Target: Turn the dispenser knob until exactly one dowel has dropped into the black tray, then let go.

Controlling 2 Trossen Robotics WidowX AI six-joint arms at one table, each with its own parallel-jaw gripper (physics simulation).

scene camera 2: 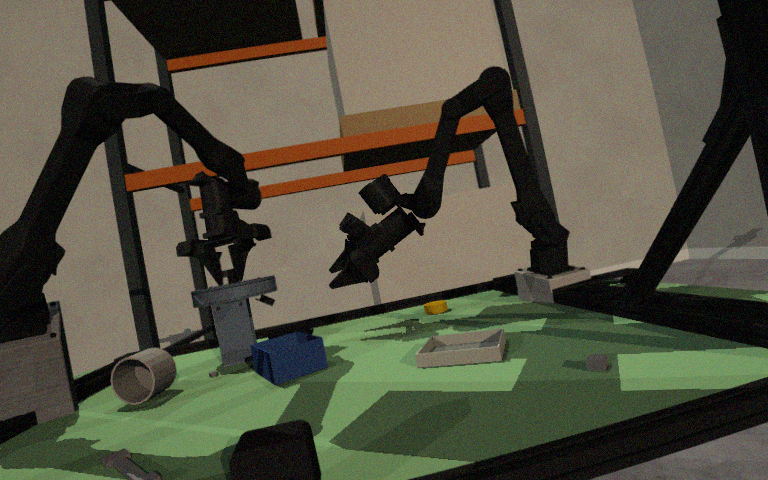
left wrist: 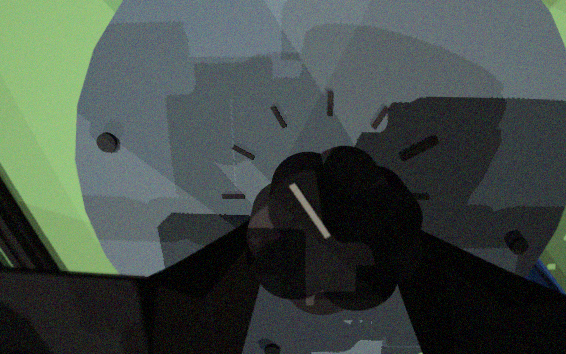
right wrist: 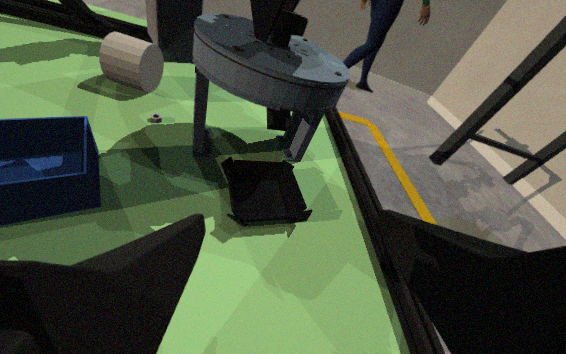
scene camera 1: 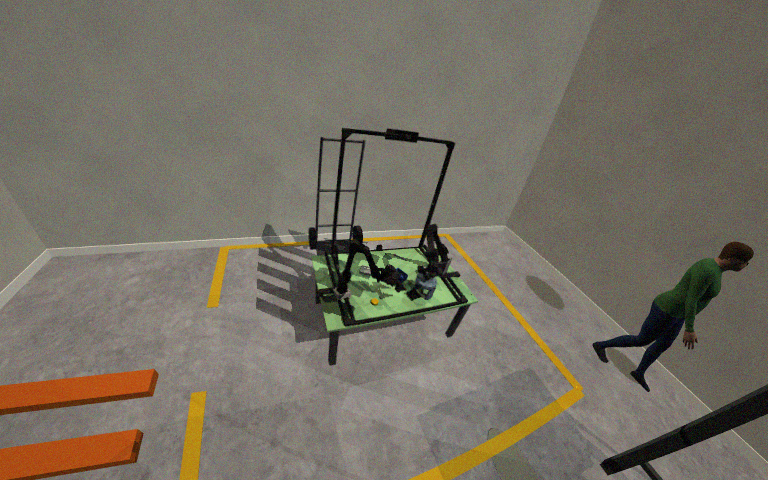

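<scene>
The dispenser, a grey round drum on legs, stands on the green table. My left gripper points down from above and is shut on the dark lobed knob at the drum's centre. A pale line on the knob slants to the upper left in the left wrist view. Short dark marks ring the knob; the thickest mark is at the upper right. The black tray lies below the drum's near edge; I make out no dowel in its dark inside. My right gripper is open, empty and raised.
A blue bin stands beside the dispenser. A pale cylinder lies behind it in the right wrist view, with a small nut nearby. A beige tray, an orange puck and a grey block lie farther right in scene camera 2.
</scene>
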